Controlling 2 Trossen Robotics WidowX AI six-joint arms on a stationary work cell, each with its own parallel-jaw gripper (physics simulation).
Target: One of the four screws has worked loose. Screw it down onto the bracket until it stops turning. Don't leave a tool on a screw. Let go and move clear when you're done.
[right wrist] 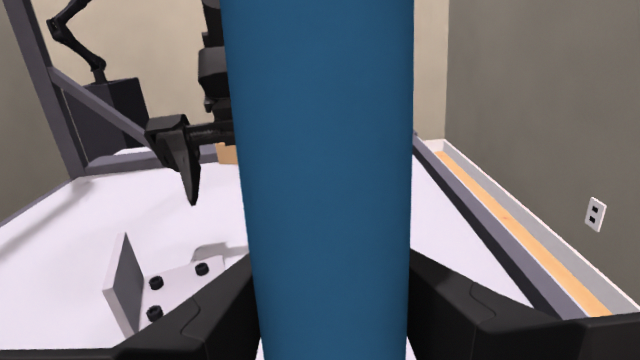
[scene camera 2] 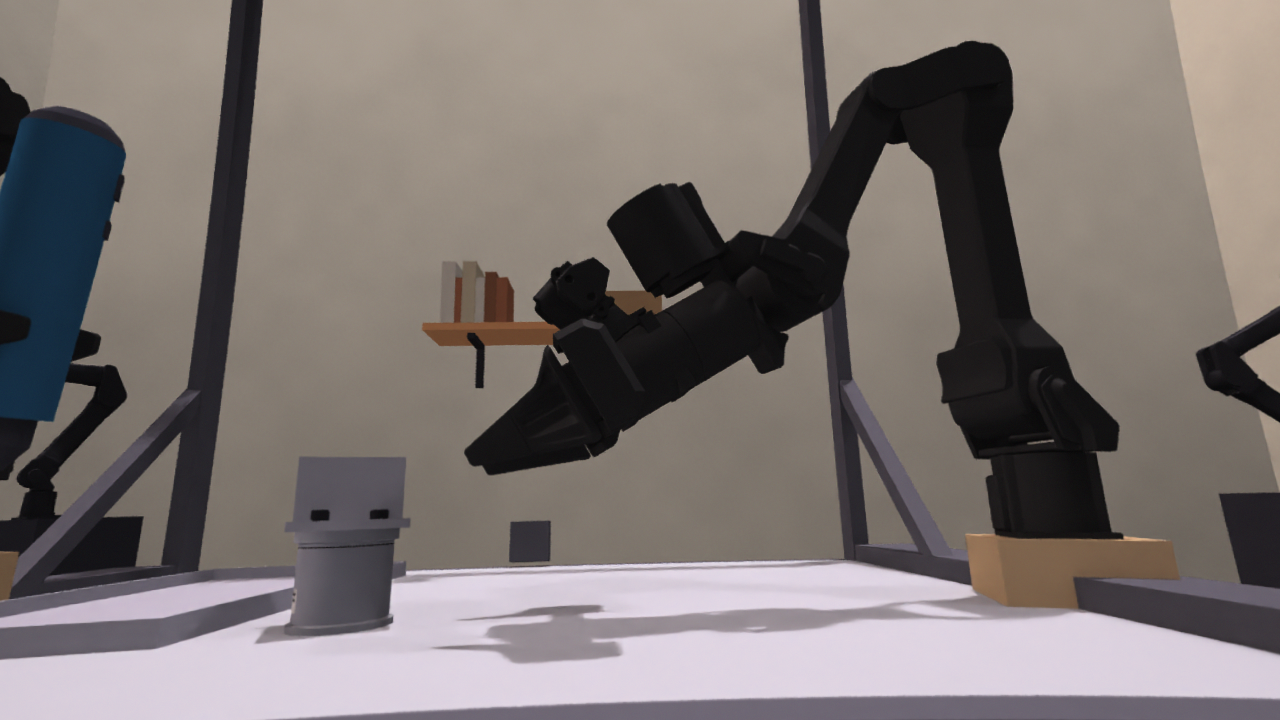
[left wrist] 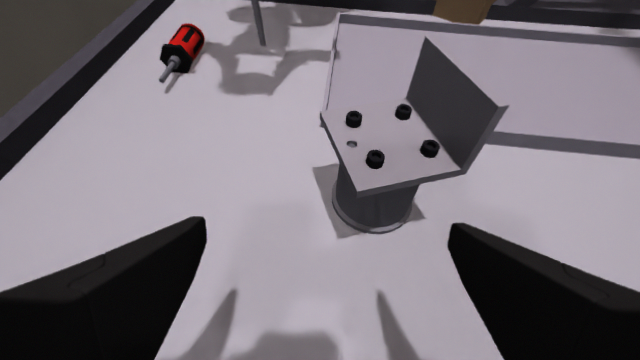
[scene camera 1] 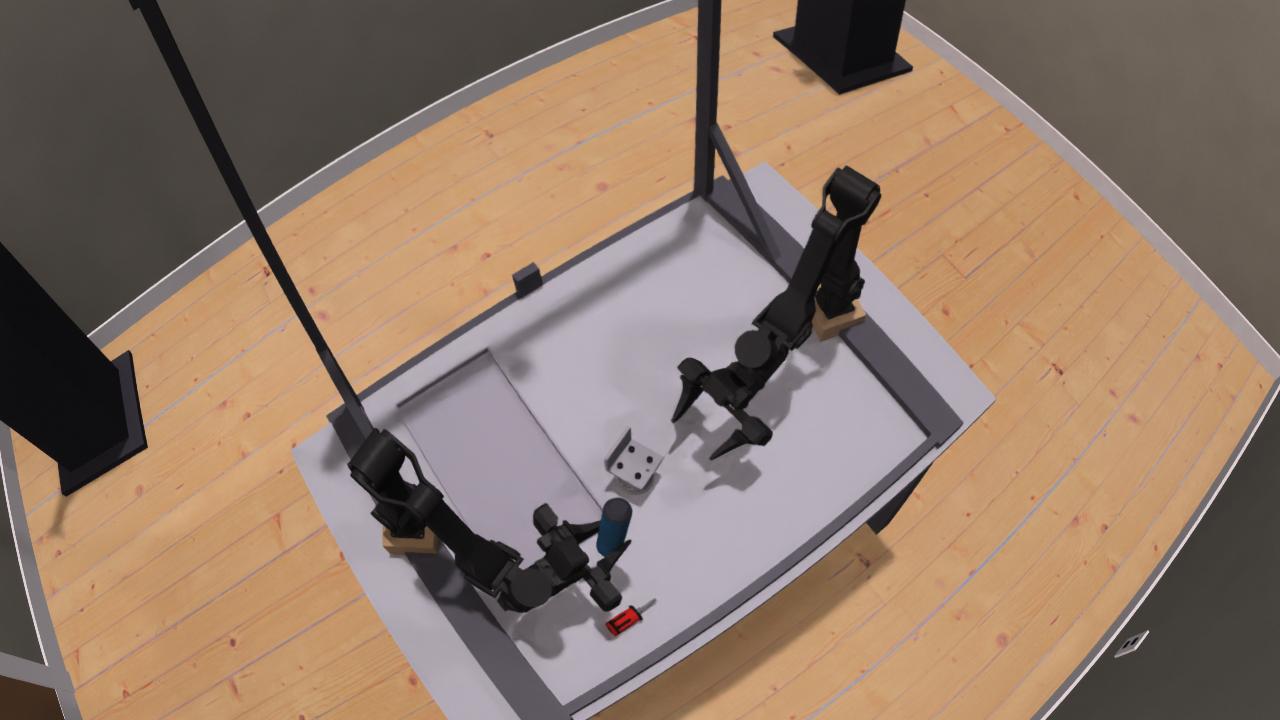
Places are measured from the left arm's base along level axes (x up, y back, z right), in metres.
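Pixels of known places: left gripper, fingertip midpoint: (right wrist: 240, 197) (scene camera 2: 477, 465) (left wrist: 329, 231) (scene camera 1: 691, 440); right gripper, fingertip midpoint: (right wrist: 327, 259) (scene camera 2: 64, 337); left arm's base, link origin: (scene camera 2: 1054, 536) (scene camera 1: 834, 301); right arm's base, link origin: (scene camera 1: 408, 521).
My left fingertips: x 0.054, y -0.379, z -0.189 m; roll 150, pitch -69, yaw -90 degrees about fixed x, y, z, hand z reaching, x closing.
Ahead of a thing's pixels: the offset from my left fingertips to its middle. "*": to the spot under its first point.
A grey bracket @(dx -0.014, dy -0.095, dz +0.009 m) (scene camera 1: 634, 462) (scene camera 2: 350, 483) (left wrist: 390, 135) with an upright plate sits on a round grey post. In the left wrist view, black screws @(dx -0.034, dy -0.099, dz -0.016 m) (left wrist: 354, 119) @(dx -0.035, dy -0.120, dz +0.012 m) (left wrist: 403, 111) @(dx -0.035, dy -0.092, dz +0.033 m) (left wrist: 430, 148) @(dx -0.035, dy -0.071, dz +0.005 m) (left wrist: 375, 159) stand on it; which is loose I cannot tell. My right gripper (scene camera 1: 614, 537) (right wrist: 327, 259) is shut on the blue tool @(dx +0.067, dy -0.182, dz -0.135 m) (scene camera 1: 614, 519) (scene camera 2: 58, 268) (right wrist: 327, 150), held nearly upright above the table beside the bracket. Its thin grey shaft @(* dx -0.031, dy -0.194, dz -0.134 m) (left wrist: 258, 25) points down in the left wrist view. My left gripper (scene camera 1: 693, 438) (left wrist: 329, 231) is open and empty, up and to the right of the bracket in scene camera 1.
A red tool @(dx -0.083, dy -0.190, dz -0.235 m) (scene camera 1: 623, 620) (left wrist: 187, 42) with a short grey shaft lies on the table near the right gripper. A shallow pale tray @(dx -0.090, dy -0.319, dz +0.117 m) (scene camera 1: 501, 429) (left wrist: 550, 90) lies beyond the bracket in the left wrist view. Dark frame rails edge the table.
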